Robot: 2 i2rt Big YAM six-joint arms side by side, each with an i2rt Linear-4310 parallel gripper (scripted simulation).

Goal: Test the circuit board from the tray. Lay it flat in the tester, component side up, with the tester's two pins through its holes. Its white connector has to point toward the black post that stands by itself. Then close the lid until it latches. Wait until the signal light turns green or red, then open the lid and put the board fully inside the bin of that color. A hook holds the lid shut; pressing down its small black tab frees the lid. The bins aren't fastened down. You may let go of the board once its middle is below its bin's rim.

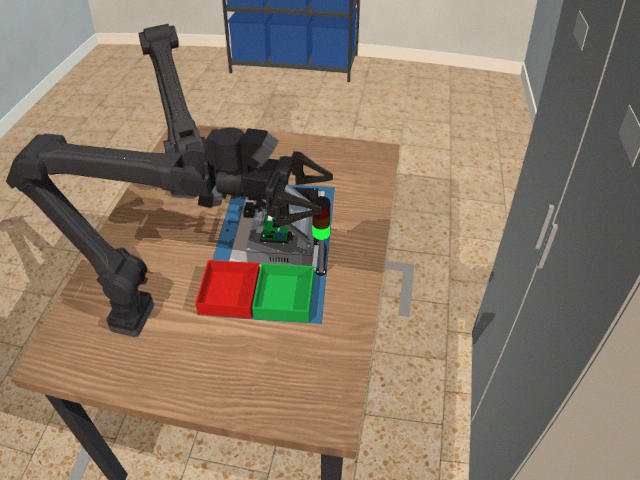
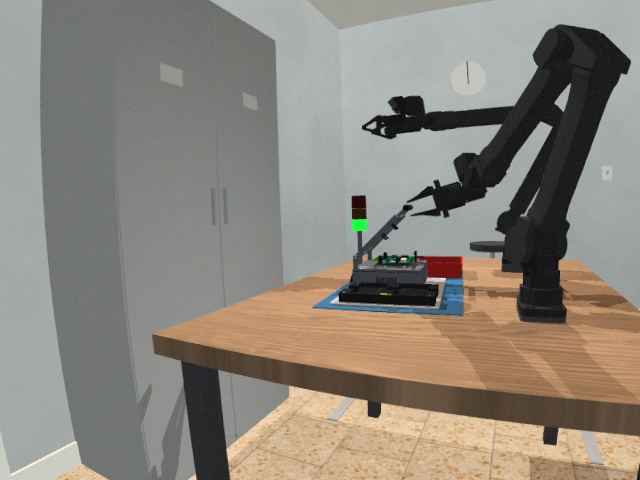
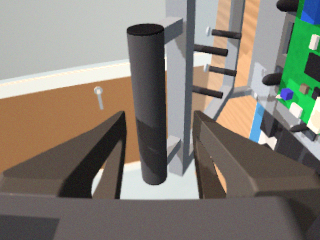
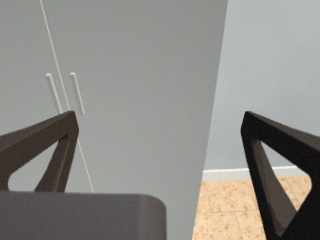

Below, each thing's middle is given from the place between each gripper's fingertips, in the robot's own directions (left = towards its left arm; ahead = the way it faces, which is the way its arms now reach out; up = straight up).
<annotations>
I see the clear lid [image 3: 195, 43] 7 cm ahead of my left hand and 6 cm below it. The rest, counted from my left hand: green bin [image 1: 287, 290] (9 cm ahead, 20 cm to the right, 20 cm below); red bin [image 1: 225, 283] (6 cm behind, 20 cm to the right, 20 cm below).
The clear lid is 370 mm to the left of my right hand [image 1: 327, 193], 360 mm below it and 140 mm behind it. The rest, counted from my right hand: green bin 500 mm below, 170 mm to the left, 120 mm behind; then red bin 500 mm below, 270 mm behind, 170 mm to the left.
</annotations>
